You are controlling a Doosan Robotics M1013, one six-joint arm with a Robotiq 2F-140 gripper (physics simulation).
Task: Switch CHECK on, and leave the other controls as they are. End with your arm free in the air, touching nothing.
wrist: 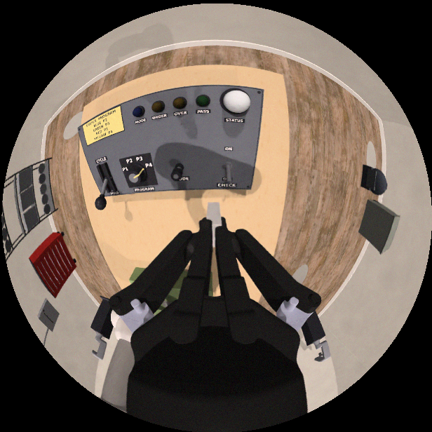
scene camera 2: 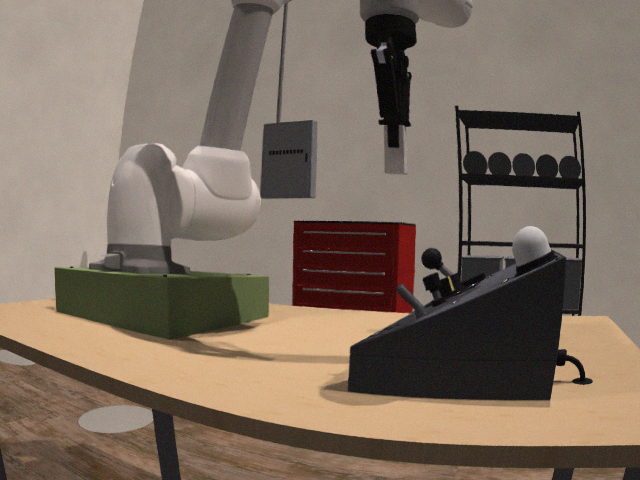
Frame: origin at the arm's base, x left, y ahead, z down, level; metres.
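Seen in the pictures: gripper, fingertip midpoint: (scene camera 2: 396, 173); arm's base at its link origin: (scene camera 2: 138, 271).
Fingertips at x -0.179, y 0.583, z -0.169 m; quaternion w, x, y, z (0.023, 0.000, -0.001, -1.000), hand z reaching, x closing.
Observation:
Offsets run from my fingertips to a thing's top centre. "spot": to the spot under its first point.
The CHECK toggle @(spot: dy +0.032, dx -0.042, dz +0.158 m) (scene camera 2: 410, 300) (wrist: 228, 172) is a grey lever at the panel's lower right in the wrist view. It leans down over the OFF label, away from ON, and lies in shadow. It stands on the dark sloped control console (scene camera 2: 454, 356) (wrist: 145, 140). My gripper (scene camera 2: 395, 166) (wrist: 213, 211) is shut and empty, pointing down high above the toggle and touching nothing. In the wrist view, its tips show just below the panel's front edge.
Left of CHECK in the wrist view are the MODE knob (wrist: 177, 172), the PROGRAM dial (wrist: 136, 176) and the CYCLE lever @(dy -0.001, dx +0.325, dz +0.102 m) (scene camera 2: 431, 258) (wrist: 100, 202). A white STATUS dome @(spot: dy +0.187, dx -0.079, dz +0.086 m) (scene camera 2: 530, 244) (wrist: 236, 101) tops the console. The arm's green base (scene camera 2: 217, 304) stands on the table.

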